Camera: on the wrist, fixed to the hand. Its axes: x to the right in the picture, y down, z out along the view.
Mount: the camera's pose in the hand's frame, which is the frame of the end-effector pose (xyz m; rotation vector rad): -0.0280 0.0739 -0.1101 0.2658 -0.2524 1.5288
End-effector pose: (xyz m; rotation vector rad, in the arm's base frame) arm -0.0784 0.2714 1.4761 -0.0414 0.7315 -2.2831
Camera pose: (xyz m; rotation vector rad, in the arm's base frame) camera -0.0367 0.3015 1.3507 0.2625 0.1334 -0.8459
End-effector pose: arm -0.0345 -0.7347 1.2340 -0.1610 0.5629 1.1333
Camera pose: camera -0.1464 -0.7696 1.1660 0.7759 0.5723 2.4701
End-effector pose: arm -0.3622 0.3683 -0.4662 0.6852 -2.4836 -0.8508
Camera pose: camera -0.3046 0.3865 -0.3449 -1.2394 -2.3734 0.0239
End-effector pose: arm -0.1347 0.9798 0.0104 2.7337 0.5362 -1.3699
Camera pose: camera -0.0416 0.9227 0.0907 1.9058 -1.4812 -1.1539
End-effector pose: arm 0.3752 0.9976 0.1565 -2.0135 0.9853 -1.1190
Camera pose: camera 0.2455 0.9645 0.1351 -0.6669 1.5990 -0.0968
